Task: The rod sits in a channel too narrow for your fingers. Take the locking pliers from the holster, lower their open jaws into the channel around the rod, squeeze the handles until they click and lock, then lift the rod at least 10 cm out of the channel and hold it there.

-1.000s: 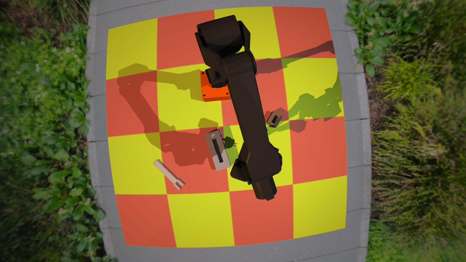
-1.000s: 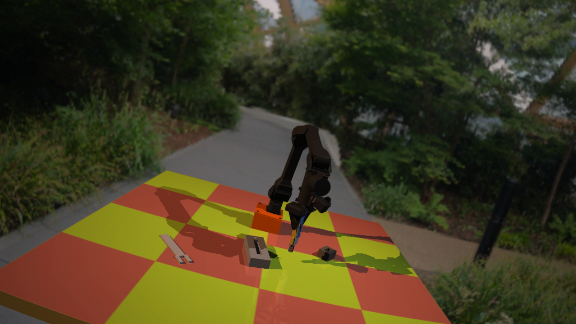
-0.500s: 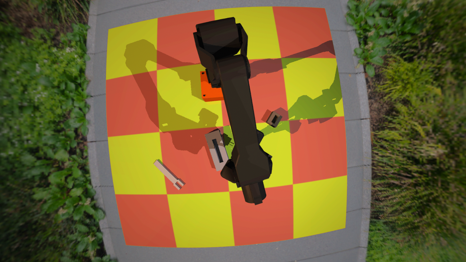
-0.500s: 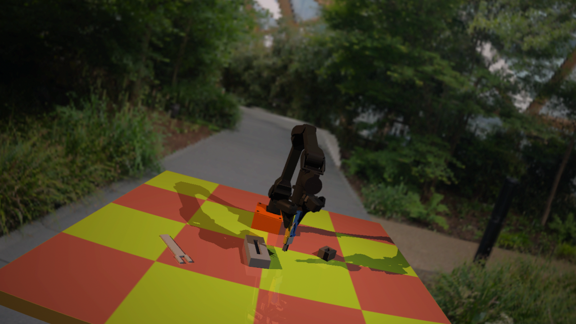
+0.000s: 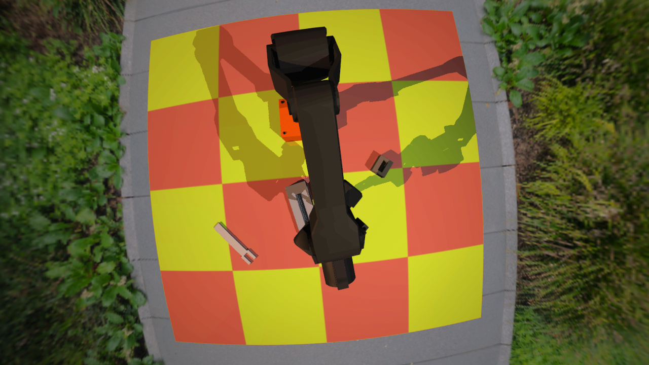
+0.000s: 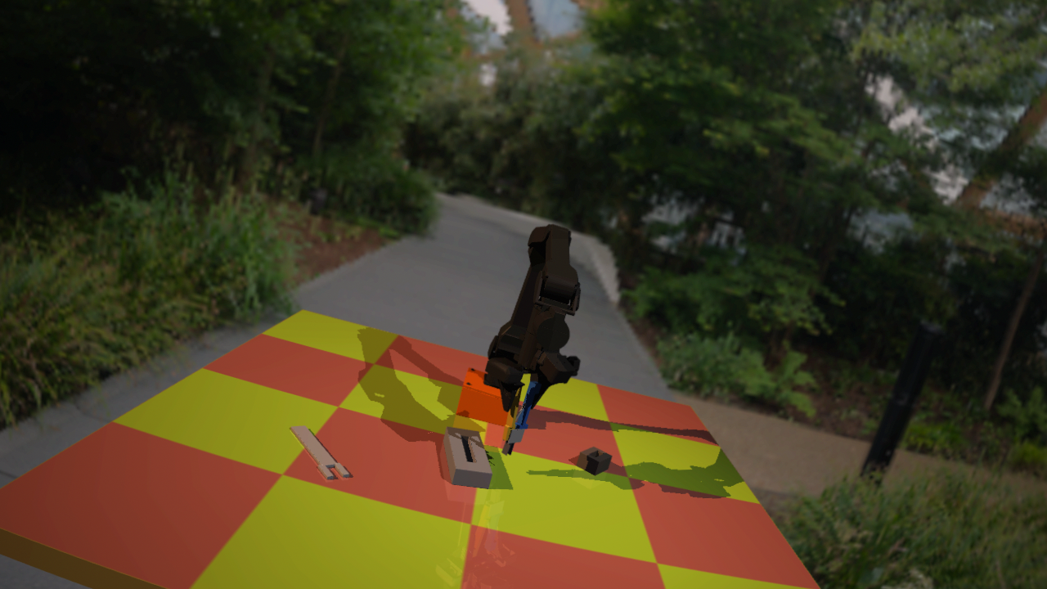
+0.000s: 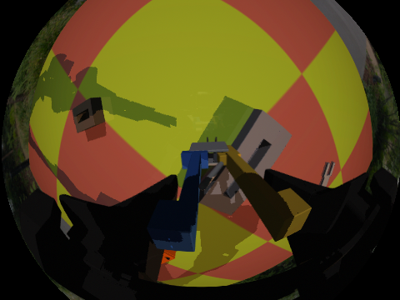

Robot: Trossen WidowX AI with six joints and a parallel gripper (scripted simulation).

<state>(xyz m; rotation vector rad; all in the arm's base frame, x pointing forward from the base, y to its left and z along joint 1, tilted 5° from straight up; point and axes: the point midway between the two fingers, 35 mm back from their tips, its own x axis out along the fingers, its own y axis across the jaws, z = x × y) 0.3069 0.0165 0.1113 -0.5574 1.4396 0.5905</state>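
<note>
Right now the grey channel block is 8 cm to the right of my gripper tip and 12 cm below it. Round my gripper tip: holster: 11 cm behind, 21 cm to the left, 13 cm below; then thin grey rod: 8 cm to the right, 13 cm below; then yellow handle: 1 cm ahead, 1 cm to the right.
</note>
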